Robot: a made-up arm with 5 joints.
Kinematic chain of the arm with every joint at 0, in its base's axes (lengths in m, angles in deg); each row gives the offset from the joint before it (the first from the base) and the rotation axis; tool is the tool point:
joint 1: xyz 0 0 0.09 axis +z
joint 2: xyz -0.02 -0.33 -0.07 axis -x
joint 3: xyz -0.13 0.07 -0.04 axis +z
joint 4: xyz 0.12 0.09 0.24 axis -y
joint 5: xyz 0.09 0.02 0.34 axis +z
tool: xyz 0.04 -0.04 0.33
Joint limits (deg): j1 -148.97..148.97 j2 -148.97..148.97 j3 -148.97..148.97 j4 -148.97..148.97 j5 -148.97..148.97
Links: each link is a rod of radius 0.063 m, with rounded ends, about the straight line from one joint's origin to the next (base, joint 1, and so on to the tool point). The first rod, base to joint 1, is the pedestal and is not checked.
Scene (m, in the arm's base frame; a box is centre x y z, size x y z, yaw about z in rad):
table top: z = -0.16
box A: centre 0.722 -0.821 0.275 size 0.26 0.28 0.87 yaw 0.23
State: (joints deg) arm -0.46 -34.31 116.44 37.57 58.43
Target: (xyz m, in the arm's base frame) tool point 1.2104 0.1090 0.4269
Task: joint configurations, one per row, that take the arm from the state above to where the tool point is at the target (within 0.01 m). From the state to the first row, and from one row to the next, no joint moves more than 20 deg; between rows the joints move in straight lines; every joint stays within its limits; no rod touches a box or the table.
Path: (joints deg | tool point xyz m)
1: 0.88 -37.92 106.62 22.64 40.32 | -0.2373 -0.8420 0.7329
2: 2.22 -41.53 96.81 7.71 22.22 | -0.2287 -0.7532 0.8331
3: 3.55 -45.13 86.99 -7.21 4.11 | -0.1651 -0.6538 0.9083
4: 4.89 -48.74 77.17 -22.14 -13.99 | -0.0557 -0.5542 0.9484
5: 6.23 -52.35 67.36 -37.07 -32.10 | 0.0829 -0.4592 0.9457
6: 23.79 -58.34 73.16 -32.07 -16.74 | 0.2029 -0.5620 0.9331
7: 41.36 -64.33 78.96 -27.06 -1.38 | 0.3962 -0.6232 0.8921
8: 58.93 -70.32 84.76 -22.06 13.99 | 0.6415 -0.6023 0.8206
9: 76.49 -76.30 90.56 -17.05 29.35 | 0.8961 -0.4716 0.7178
10: 94.06 -82.29 96.36 -12.05 44.71 | 1.1044 -0.2261 0.5851
11: 111.62 -88.28 102.16 -7.04 60.07 | 1.2104 0.1089 0.4269

